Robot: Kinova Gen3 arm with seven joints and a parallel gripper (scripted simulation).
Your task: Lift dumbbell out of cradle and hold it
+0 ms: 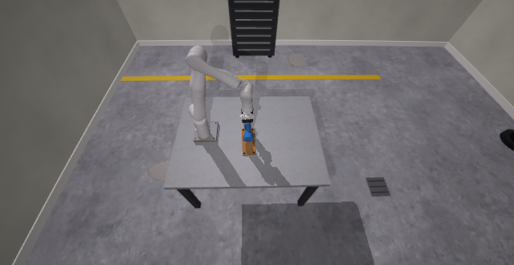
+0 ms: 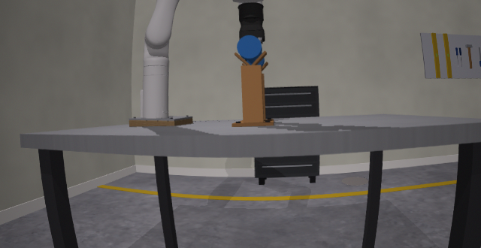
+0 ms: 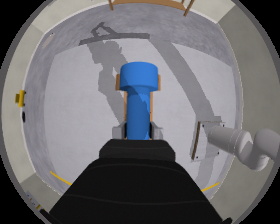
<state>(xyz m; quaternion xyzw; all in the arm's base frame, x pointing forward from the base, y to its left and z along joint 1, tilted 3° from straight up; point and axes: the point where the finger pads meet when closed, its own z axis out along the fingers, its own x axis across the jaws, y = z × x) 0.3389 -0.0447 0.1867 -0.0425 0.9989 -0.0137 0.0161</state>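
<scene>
Now: hand 11 cm above the brown wooden cradle. Round my hand: blue dumbbell: right at my hand.
</scene>
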